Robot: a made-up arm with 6 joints.
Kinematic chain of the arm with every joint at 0, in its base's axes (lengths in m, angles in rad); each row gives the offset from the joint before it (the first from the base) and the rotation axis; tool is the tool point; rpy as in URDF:
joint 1: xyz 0 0 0.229 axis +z
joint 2: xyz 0 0 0 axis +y
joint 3: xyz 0.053 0 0.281 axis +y
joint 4: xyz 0.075 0 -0.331 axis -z
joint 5: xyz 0 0 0 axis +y
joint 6: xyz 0.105 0 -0.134 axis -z
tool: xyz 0 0 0 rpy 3.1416 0 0
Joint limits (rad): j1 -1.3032..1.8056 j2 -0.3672..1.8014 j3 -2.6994..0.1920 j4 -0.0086..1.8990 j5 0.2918..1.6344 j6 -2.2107..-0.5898
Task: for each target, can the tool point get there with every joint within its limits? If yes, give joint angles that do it. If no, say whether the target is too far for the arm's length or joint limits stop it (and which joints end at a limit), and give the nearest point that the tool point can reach.
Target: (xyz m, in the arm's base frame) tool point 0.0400 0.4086 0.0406
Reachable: yes | joints 1.3225 0.3939 -0.7763 1.5151 1.0356 -0.8976
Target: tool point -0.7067 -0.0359 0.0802
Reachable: no: joint limits stop it (at a limit: joint 2) | nearest point -0.2476 -0.0126 0.0958 | short by 0.460 m
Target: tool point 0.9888 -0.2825 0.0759
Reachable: no: too far | nearest point 0.7566 -0.2161 0.1119 | short by 0.244 m
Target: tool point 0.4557 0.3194 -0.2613
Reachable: yes | joints 0.6136 1.6196 -2.0508 1.0122 0.6559 -0.8214
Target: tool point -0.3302 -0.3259 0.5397
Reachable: no: joint limits stop it (at a limit: joint 2, joint 3) | nearest point -0.1401 -0.1383 0.2954 | short by 0.362 m
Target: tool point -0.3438 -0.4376 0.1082
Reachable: no: joint limits stop it (at a limit: joint 2) | nearest point -0.1533 -0.1951 0.1101 | short by 0.308 m
